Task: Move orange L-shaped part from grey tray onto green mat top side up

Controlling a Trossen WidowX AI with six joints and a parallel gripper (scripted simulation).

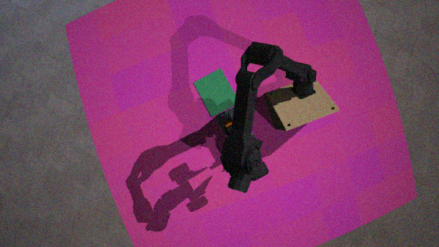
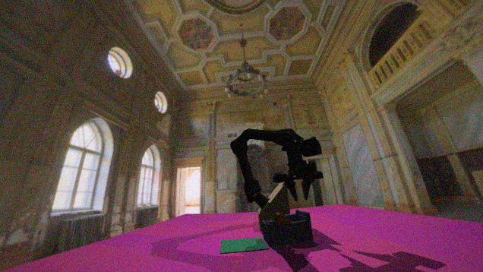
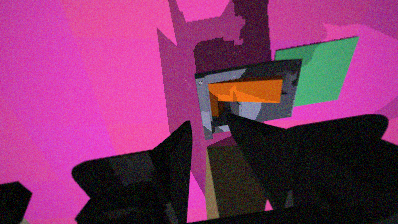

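Right now my gripper tip is 90 mm above the orange l-shaped part and 50 mm to the left of it. The rest, counted from my gripper tip: green mat (220 mm to the right, 140 mm below, 10 mm ahead).
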